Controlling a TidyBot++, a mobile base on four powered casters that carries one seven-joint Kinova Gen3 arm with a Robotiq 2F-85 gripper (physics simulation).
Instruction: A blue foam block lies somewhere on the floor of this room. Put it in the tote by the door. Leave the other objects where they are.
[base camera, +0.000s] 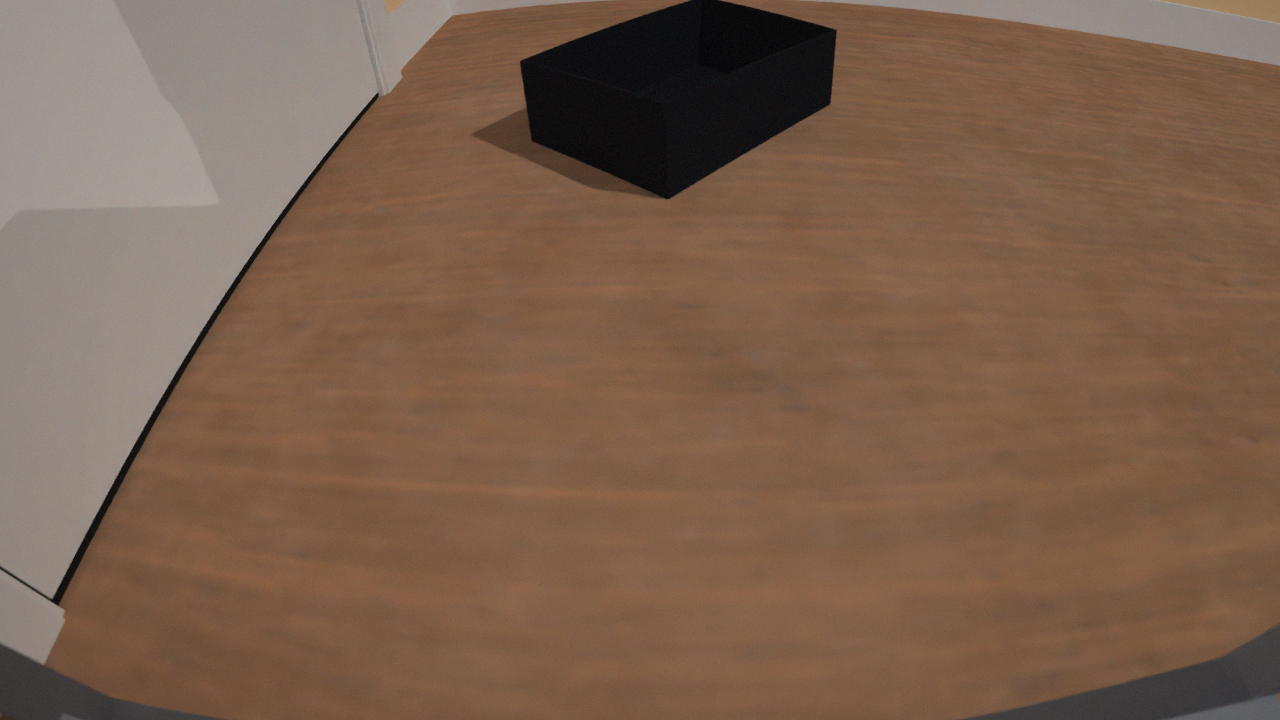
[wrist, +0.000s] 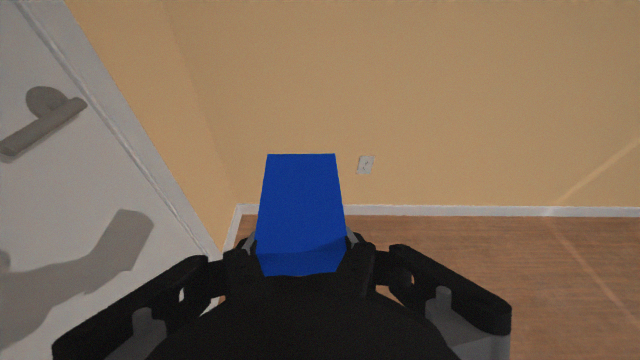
Note:
In view: the gripper (wrist: 302, 241), a black tote (base camera: 661, 101) and a door (base camera: 155, 155).
The door is seen too in the wrist view (wrist: 98, 213). The wrist view misses the black tote, which is hidden by the gripper.

